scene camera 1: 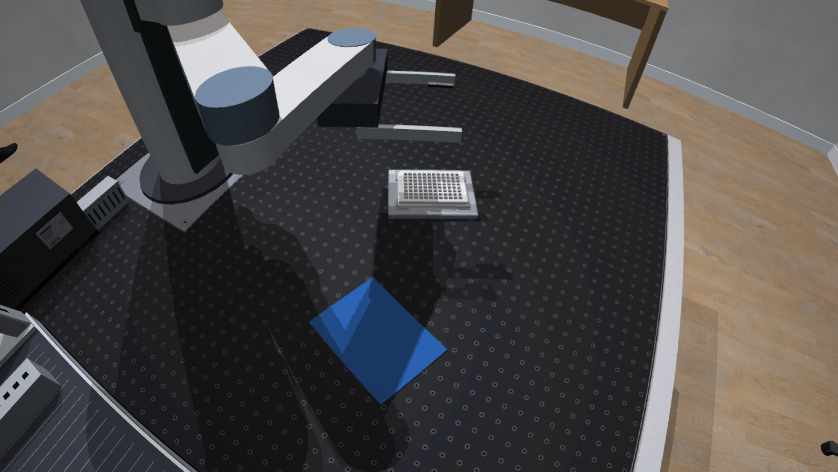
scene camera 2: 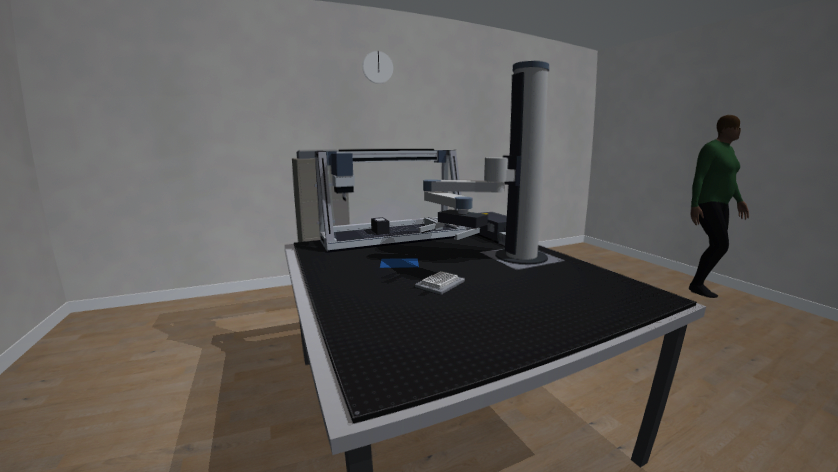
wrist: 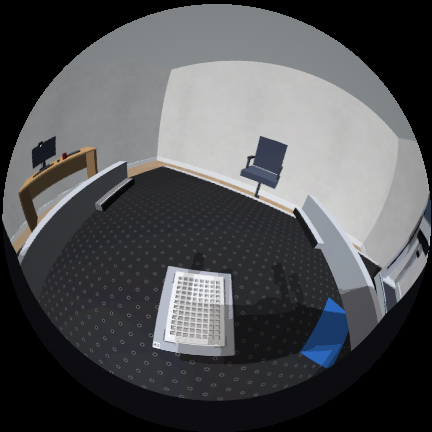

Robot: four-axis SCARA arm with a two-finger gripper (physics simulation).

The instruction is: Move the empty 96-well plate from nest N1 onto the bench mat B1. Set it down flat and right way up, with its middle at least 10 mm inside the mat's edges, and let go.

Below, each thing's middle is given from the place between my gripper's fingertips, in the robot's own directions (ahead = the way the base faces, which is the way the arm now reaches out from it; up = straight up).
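Grey nest N1 (scene camera 1: 413,213): 20 cm below my hand, 2 cm behind, 1 cm to the right. Blue bench mat B1 (scene camera 1: 379,341): 32 cm to the right of my hand, 3 cm ahead, 20 cm below. White 96-well plate (scene camera 1: 416,189): 19 cm below my hand, 1 cm to the right, 2 cm behind.
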